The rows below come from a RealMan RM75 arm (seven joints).
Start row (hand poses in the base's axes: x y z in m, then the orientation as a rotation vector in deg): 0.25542, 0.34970, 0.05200, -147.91, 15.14, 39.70
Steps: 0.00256, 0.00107, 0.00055, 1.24, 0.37, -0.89; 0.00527, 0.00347, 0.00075, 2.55, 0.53, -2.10; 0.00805, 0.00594, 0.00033, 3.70, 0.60, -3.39; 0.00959, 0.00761, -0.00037, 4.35, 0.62, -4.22; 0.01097, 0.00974, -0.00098, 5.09, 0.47, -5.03; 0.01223, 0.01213, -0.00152, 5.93, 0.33, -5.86; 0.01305, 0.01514, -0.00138, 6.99, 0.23, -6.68
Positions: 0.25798, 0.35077, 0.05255, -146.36, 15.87, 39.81; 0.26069, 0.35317, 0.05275, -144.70, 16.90, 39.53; 0.26347, 0.35564, 0.05233, -143.19, 18.06, 39.11; 0.26501, 0.35731, 0.05163, -142.30, 18.82, 38.81; 0.26639, 0.35944, 0.05102, -141.38, 19.46, 38.30; 0.26765, 0.36183, 0.05048, -140.36, 20.07, 37.79; 0.26847, 0.36484, 0.05062, -139.11, 20.59, 37.32
